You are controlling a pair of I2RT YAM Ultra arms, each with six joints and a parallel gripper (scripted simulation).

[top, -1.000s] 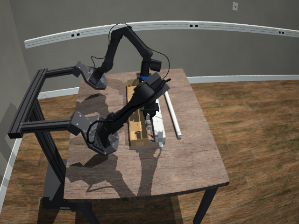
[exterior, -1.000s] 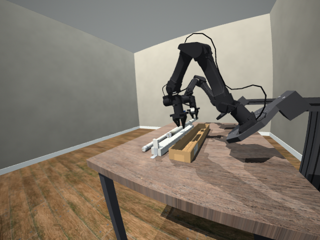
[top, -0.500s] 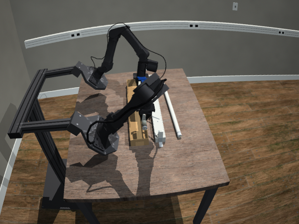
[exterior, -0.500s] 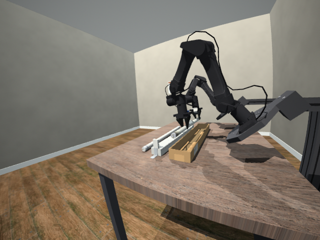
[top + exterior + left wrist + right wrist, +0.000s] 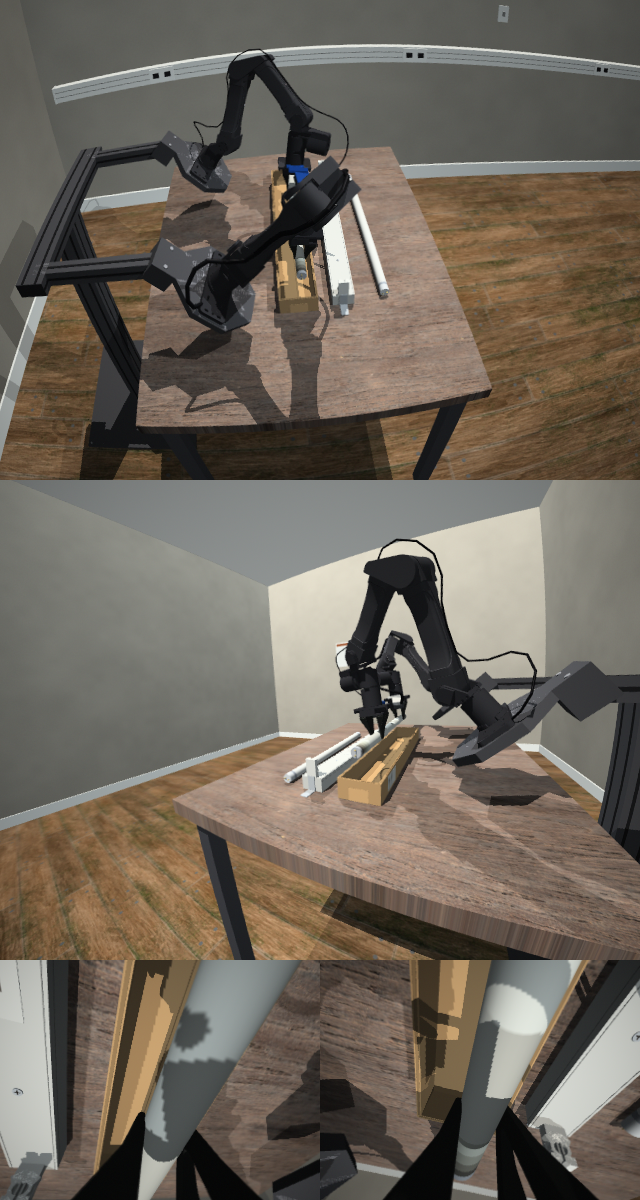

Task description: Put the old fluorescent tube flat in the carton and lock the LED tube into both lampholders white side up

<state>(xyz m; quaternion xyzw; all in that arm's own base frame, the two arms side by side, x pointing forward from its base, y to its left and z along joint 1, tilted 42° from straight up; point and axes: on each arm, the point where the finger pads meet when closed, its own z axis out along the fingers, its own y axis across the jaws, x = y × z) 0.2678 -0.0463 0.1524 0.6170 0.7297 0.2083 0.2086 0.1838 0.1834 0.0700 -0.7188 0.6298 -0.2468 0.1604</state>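
My left gripper is now 13 cm to the left of the light fixture, 10 cm short of it and 5 cm above it. The rest, counted from my left hand: old fluorescent tube 12 cm to the right, 2 cm behind; then carton 12 cm to the right, 8 cm below, 3 cm behind; then LED tube 20 cm ahead, 14 cm to the right, 10 cm below.
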